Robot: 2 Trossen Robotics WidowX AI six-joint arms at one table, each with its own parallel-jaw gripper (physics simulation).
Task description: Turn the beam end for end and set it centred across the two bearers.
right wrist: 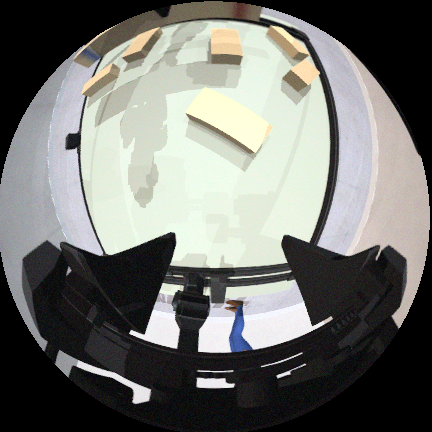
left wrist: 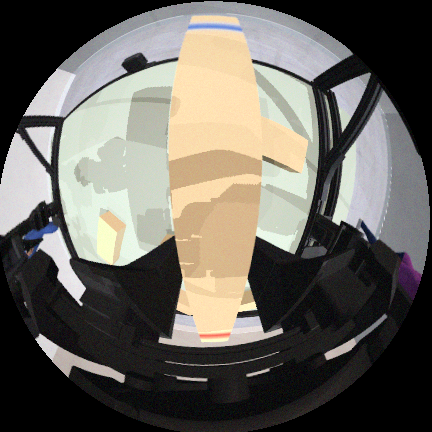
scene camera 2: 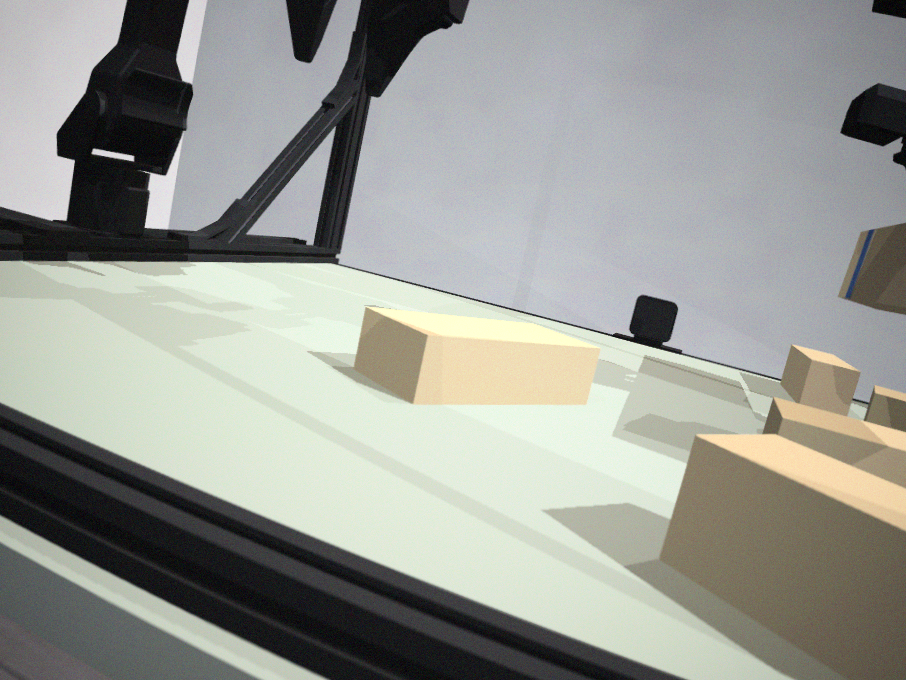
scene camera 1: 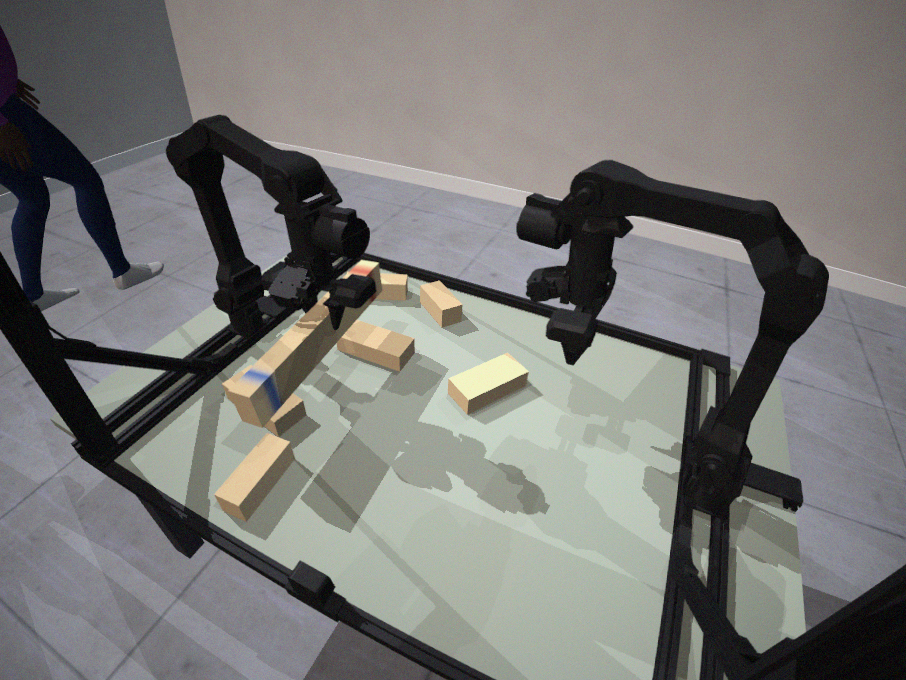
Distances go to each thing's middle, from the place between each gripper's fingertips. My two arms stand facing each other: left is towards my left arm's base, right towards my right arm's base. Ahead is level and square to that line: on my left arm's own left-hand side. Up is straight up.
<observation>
Now: the beam [scene camera 1: 265, 387] 2 cm behind my left hand.
Now: the beam 40 cm to the left of my right hand, 13 cm behind it and 3 cm below it.
</observation>
